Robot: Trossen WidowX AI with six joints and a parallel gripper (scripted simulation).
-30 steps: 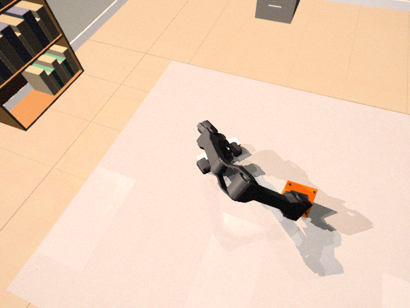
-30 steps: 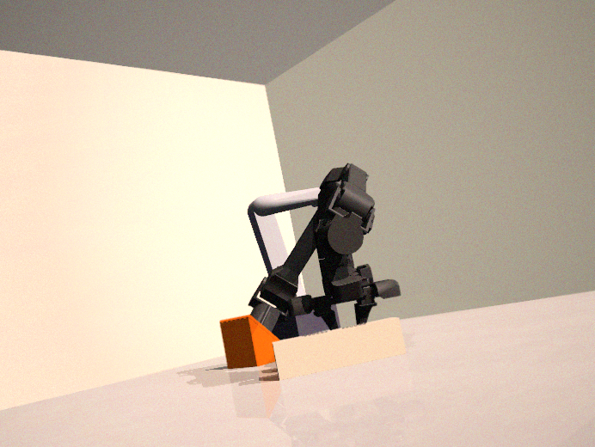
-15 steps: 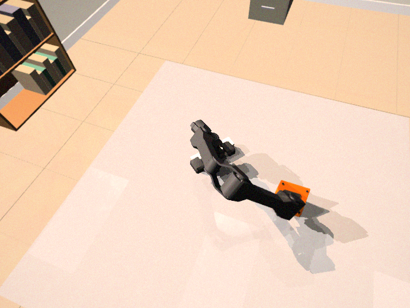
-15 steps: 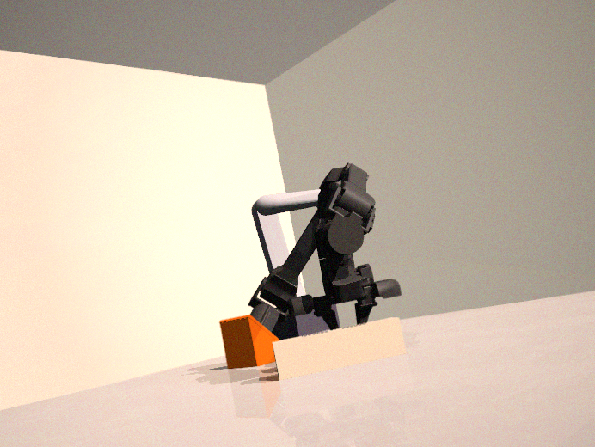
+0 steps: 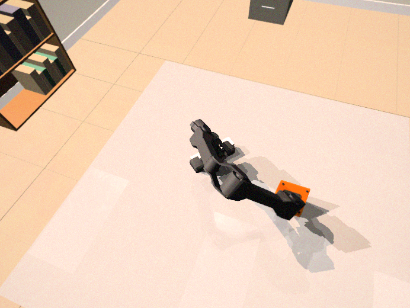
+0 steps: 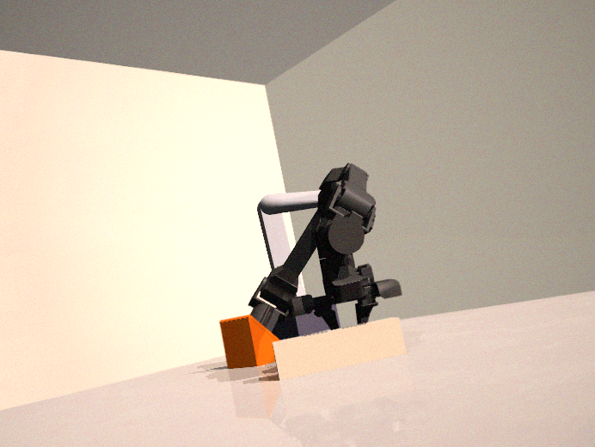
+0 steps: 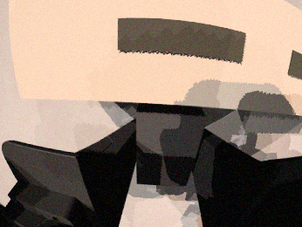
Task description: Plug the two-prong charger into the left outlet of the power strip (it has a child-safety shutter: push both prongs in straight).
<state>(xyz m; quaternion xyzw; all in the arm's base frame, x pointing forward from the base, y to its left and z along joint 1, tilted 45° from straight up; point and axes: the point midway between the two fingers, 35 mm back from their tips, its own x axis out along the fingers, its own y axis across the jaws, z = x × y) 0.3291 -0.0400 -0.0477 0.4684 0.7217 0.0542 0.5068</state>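
The dark grey charger lies 1 cm ahead of my gripper tip, 1 cm to the right of it and 1 cm above it.
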